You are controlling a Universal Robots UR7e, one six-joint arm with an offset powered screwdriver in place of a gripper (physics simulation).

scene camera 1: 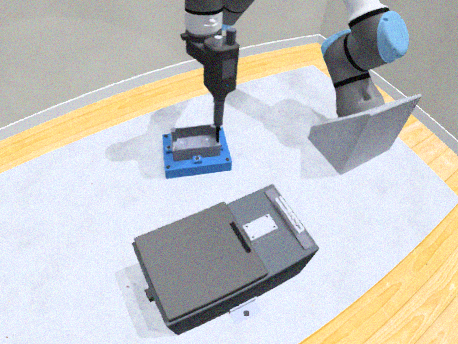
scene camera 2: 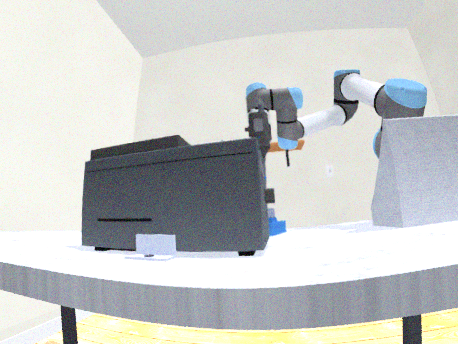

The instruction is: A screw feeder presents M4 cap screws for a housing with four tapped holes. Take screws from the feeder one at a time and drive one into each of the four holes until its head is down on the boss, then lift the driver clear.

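Note:
The grey open-topped housing (scene camera 1: 196, 153) sits in a blue fixture (scene camera 1: 197, 171) (scene camera 2: 278, 227). My driver (scene camera 1: 218, 140) stands upright over the housing, its thin dark bit at the back right corner boss. Whether a screw is on the bit, and whether the tip touches the boss, is too small to tell. In scene camera 2 the driver's lower part is hidden behind the feeder. The dark screw feeder (scene camera 1: 200, 260) (scene camera 2: 175, 200) stands in front of the fixture. The screw heads in the corner holes cannot be made out.
A grey angled panel (scene camera 1: 367, 132) (scene camera 2: 425, 170) stands at the right, in front of the arm's base. A small clear bracket (scene camera 1: 242, 311) (scene camera 2: 155, 244) with a dark spot lies by the feeder's near side. A white plate (scene camera 1: 260, 227) is on the feeder's lower deck.

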